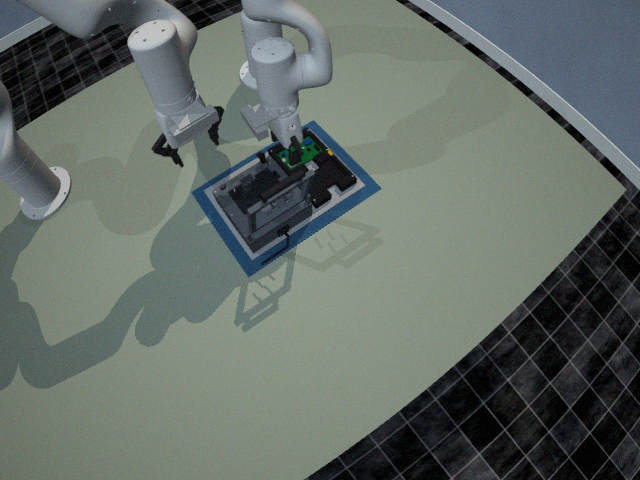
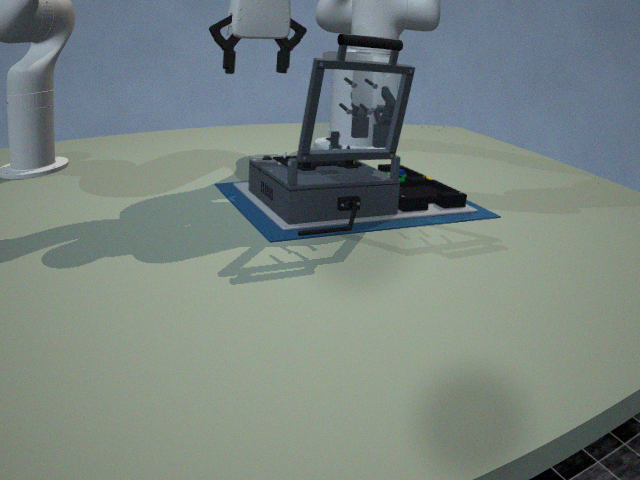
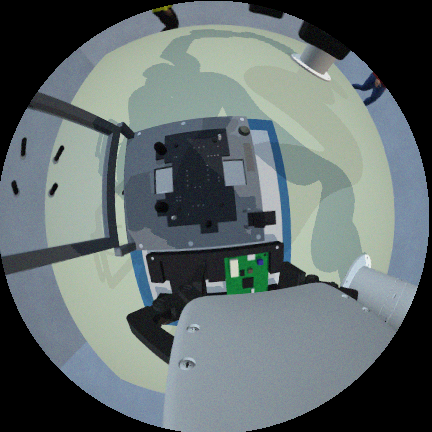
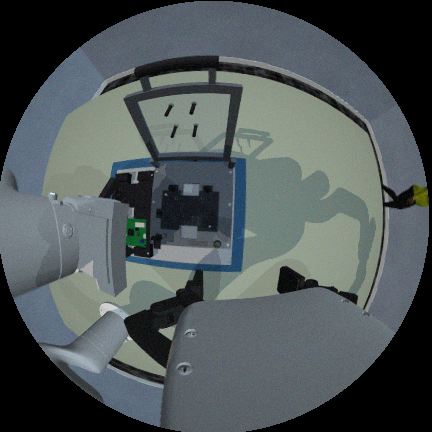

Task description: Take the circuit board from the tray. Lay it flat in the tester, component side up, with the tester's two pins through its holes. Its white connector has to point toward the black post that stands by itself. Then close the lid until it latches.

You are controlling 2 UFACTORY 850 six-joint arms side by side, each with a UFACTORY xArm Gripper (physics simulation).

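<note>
The green circuit board [image 1: 313,151] [image 3: 247,274] [image 4: 136,234] lies component side up in the black tray [image 1: 336,175] [image 3: 175,265] [image 4: 137,190]. Its white connector [image 3: 234,268] is at the corner near the tester on the lid-hinge side. The tester [image 2: 315,204] [image 3: 142,220] has its lid [image 2: 310,111] [image 3: 112,190] [image 4: 142,124] standing open. The lone black post [image 3: 209,224] is on the tray side; silver pins [image 3: 219,136] [image 3: 173,217] stand in the nest. My left gripper [image 2: 371,130] [image 3: 243,276] is open over the tray, its fingers on either side of the board. My right gripper [image 1: 199,153] [image 2: 255,71] [image 4: 242,281] is open, high beside the tester.
A black latch block [image 3: 261,218] stands at the tester's edge opposite the hinge. A crank-shaped black rod [image 1: 287,242] [image 2: 353,219] sticks out on the hinge side. Tester and tray sit on a blue-bordered mat [image 1: 227,253] [image 2: 258,222]. The raised lid's handle [image 2: 370,41] [image 4: 177,65] stands high.
</note>
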